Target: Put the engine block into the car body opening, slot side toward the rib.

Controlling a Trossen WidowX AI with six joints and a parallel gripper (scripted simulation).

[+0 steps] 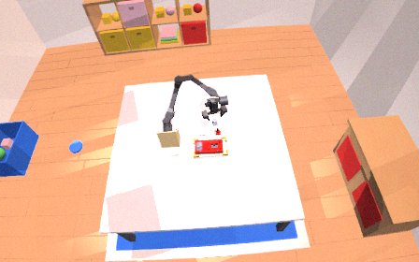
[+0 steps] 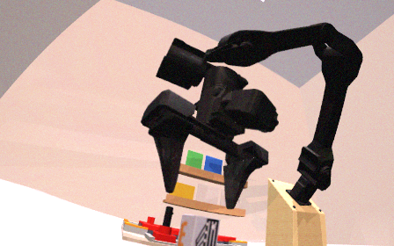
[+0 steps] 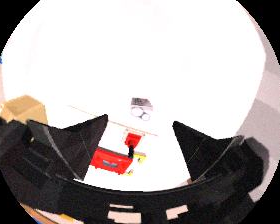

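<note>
My gripper tip is 40 mm above the grey engine block.
</note>
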